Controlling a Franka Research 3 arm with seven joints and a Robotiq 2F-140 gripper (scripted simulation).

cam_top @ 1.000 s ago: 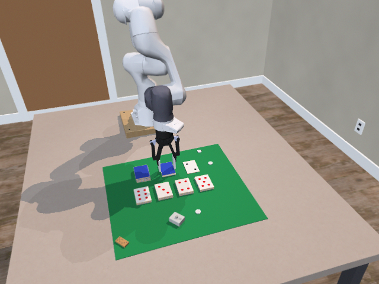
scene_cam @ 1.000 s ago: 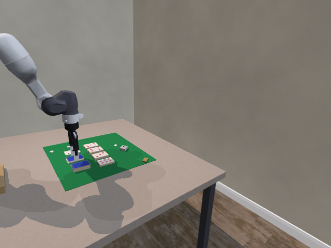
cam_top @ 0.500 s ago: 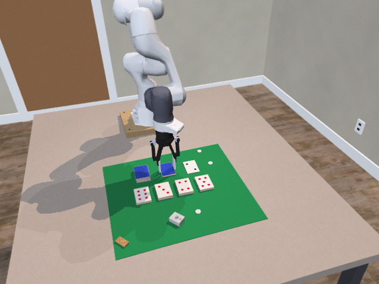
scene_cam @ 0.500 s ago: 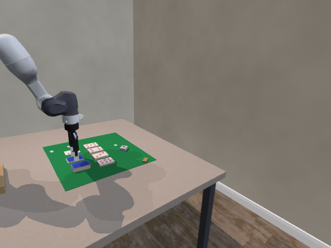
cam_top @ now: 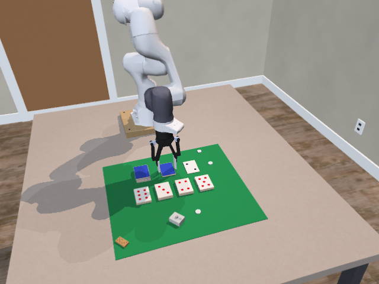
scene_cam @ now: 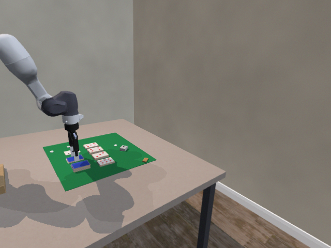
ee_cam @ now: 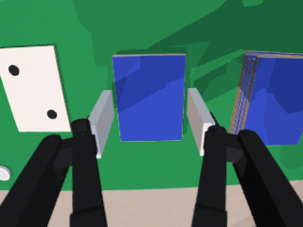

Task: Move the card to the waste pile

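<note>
Now: the blue-backed card 3 cm below my hand. Round my hand: green mat 14 cm ahead, 2 cm to the right, 5 cm below; grey block 30 cm ahead, 10 cm to the right, 2 cm below.
</note>
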